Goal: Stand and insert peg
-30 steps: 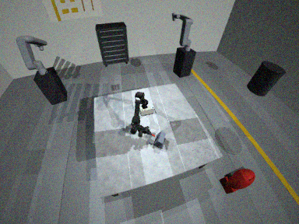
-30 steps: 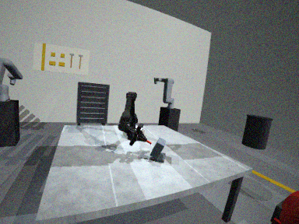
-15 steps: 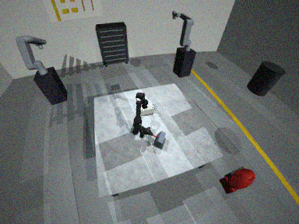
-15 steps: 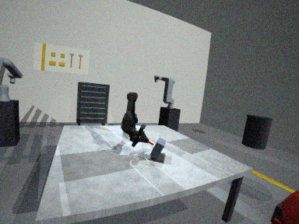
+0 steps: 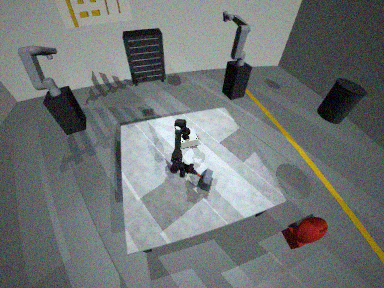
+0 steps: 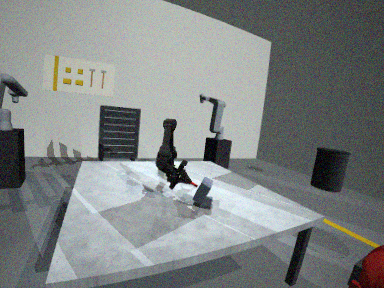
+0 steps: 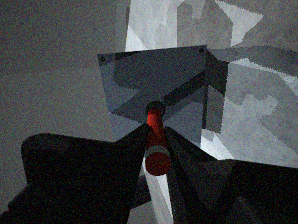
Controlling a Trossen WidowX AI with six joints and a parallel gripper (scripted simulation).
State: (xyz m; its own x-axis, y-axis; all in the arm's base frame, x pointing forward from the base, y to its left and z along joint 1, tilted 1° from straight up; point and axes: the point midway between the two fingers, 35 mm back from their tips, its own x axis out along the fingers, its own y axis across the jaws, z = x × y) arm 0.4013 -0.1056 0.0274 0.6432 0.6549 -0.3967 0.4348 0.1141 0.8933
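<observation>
The sloped panel lies 50 mm to the left of my gripper tip, 50 mm ahead of it and 30 mm below it. Round my gripper tip: red peg: 10 mm to the right, 10 mm behind, 10 mm above.
</observation>
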